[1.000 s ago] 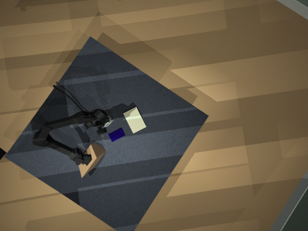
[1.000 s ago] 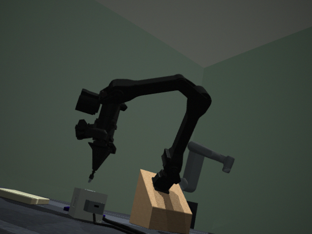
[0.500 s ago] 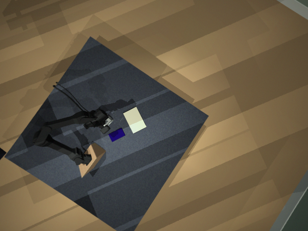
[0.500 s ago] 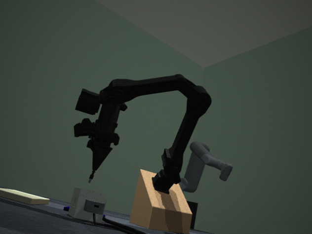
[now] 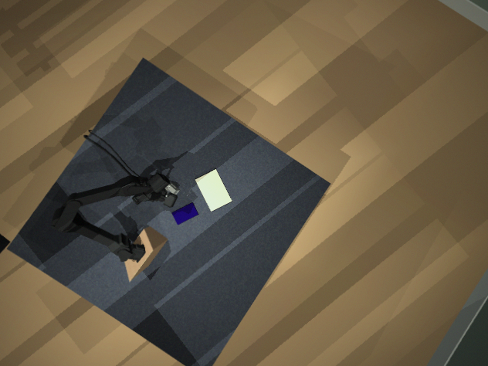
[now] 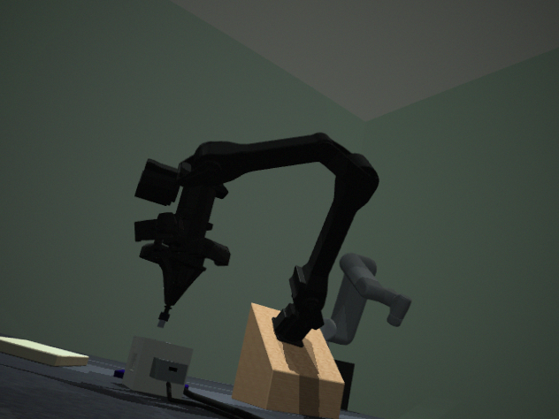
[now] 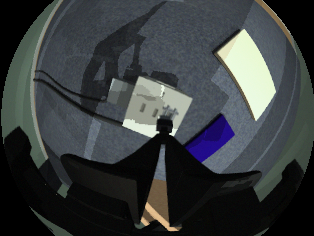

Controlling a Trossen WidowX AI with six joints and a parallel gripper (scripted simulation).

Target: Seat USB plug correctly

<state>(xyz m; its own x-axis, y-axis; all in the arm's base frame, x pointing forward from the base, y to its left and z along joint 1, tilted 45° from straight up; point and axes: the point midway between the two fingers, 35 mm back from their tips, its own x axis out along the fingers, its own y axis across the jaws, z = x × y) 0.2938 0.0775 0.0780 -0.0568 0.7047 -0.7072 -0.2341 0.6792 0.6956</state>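
The USB plug lies 2 cm below my gripper tip. Also, from my gripper tip: cream slab (18 cm to the right, 16 cm ahead, 13 cm below); then dark blue flat piece (14 cm to the right, 13 cm below, 5 cm behind).
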